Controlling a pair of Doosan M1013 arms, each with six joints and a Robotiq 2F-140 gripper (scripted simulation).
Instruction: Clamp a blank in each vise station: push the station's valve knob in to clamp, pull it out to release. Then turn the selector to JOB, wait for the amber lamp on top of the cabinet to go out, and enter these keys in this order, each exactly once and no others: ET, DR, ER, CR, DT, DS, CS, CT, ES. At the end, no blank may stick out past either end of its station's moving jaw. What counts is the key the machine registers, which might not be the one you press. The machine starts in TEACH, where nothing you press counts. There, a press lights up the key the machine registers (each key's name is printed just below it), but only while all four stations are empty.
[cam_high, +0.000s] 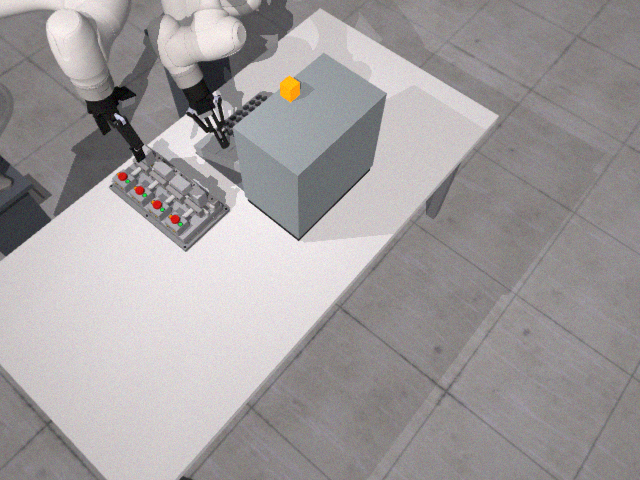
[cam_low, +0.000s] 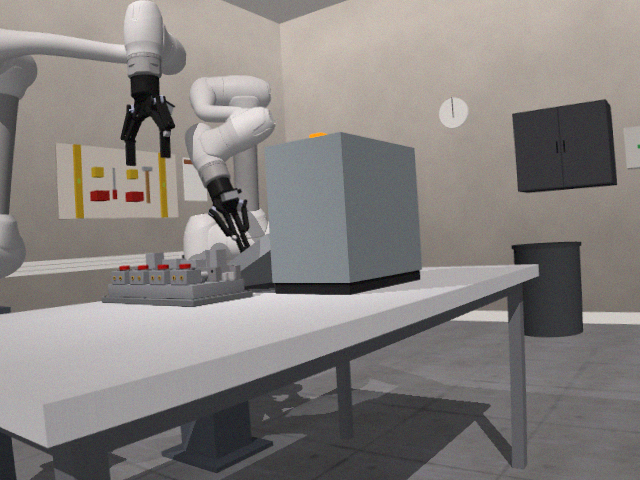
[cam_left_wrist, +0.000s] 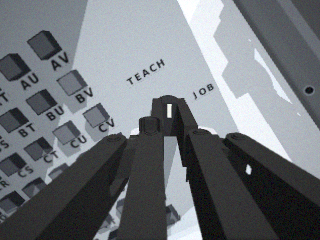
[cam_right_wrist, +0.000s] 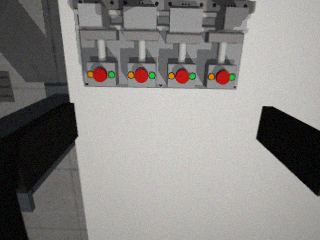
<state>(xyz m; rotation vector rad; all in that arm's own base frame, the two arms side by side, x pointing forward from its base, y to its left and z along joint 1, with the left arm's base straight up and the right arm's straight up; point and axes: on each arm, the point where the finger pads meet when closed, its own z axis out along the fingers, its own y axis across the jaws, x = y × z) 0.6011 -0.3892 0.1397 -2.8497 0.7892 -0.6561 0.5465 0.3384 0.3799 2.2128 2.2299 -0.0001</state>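
Right now the black selector is 10 mm ahead of my left hand and 20 mm below it. Also, from my left hand: key panel: 40 mm ahead, 110 mm to the left, 70 mm below; key: 10 mm behind, 160 mm to the left, 50 mm below.
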